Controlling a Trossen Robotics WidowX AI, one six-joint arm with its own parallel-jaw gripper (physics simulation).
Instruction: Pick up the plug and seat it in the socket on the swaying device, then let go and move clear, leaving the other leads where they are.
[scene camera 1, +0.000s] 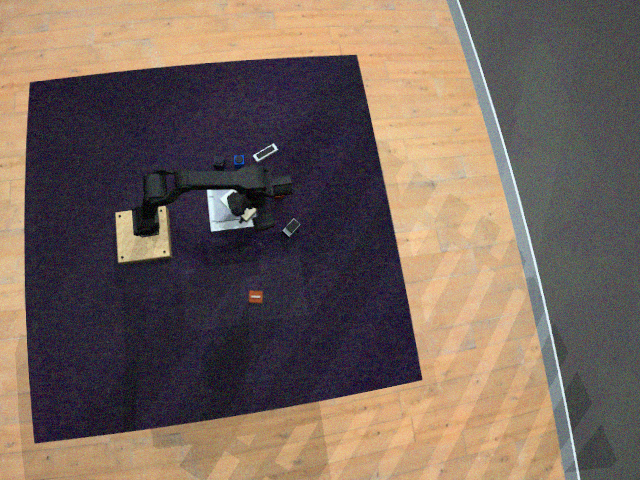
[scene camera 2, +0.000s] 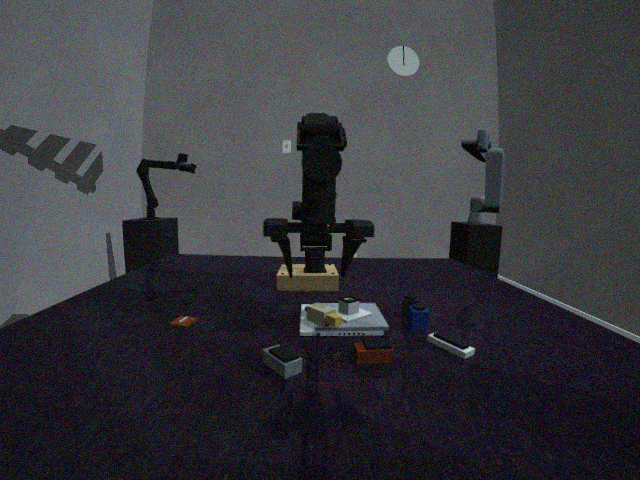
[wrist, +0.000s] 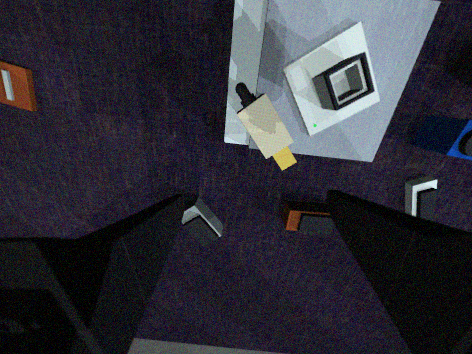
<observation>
My gripper (scene camera 2: 317, 277) is open, with nothing in its grasp. Also in view: a plug (wrist: 258, 115). On the table rests a white-framed lead (wrist: 420, 194). Also in view: a device (scene camera 2: 358, 319).
My gripper also shows in scene camera 1 (scene camera 1: 258, 208) and in the wrist view (wrist: 254, 198). The device also shows in scene camera 1 (scene camera 1: 221, 218) and in the wrist view (wrist: 335, 80).
</observation>
